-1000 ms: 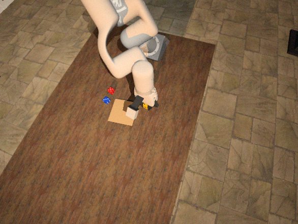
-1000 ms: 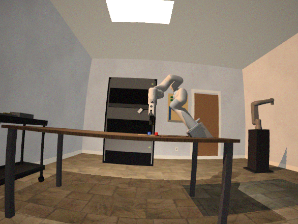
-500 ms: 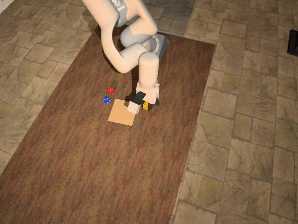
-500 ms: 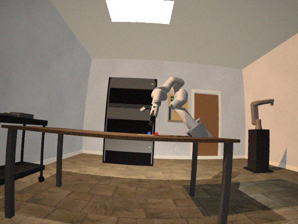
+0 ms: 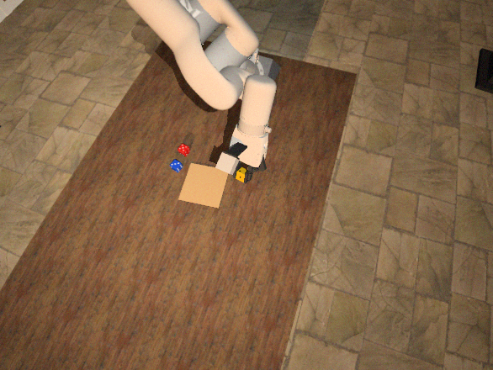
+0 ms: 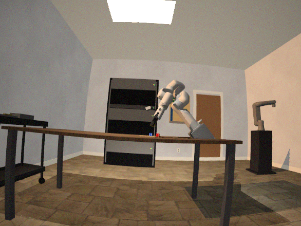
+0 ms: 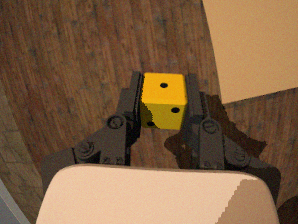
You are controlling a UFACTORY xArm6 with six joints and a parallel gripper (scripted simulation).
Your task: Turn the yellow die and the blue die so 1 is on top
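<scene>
Now: hand 10 mm above the yellow die. The rest, counted from my hand: red die 250 mm to the right, 90 mm below, 40 mm behind; then tan mat 130 mm to the right, 110 mm below, 50 mm ahead; then blue die 250 mm to the right, 90 mm below, 30 mm ahead.
</scene>
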